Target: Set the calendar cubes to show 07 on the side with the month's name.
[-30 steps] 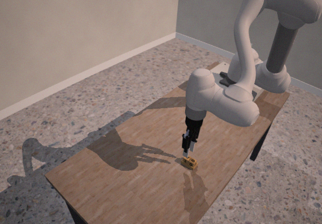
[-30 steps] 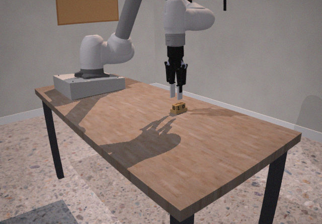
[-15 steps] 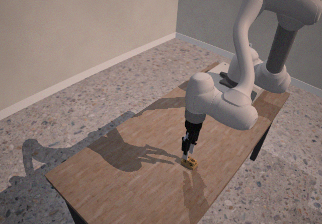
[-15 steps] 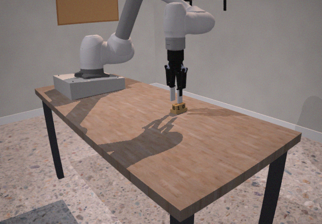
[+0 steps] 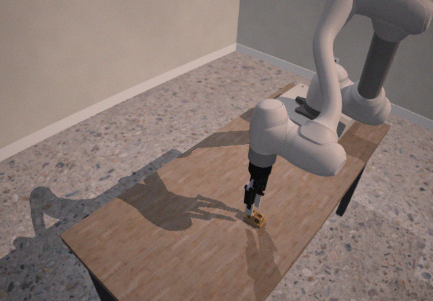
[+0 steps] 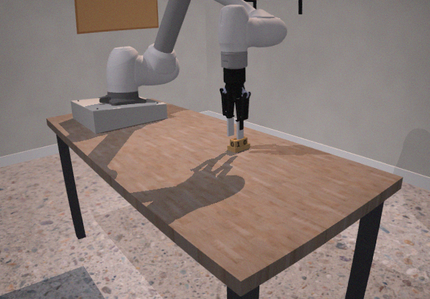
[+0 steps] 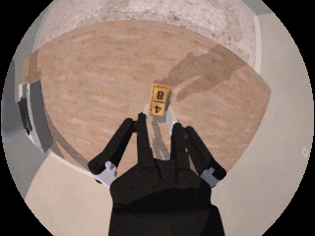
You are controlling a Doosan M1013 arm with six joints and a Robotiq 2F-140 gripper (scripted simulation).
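The tray lies 7 cm below my hand and 2 cm to the left of it.
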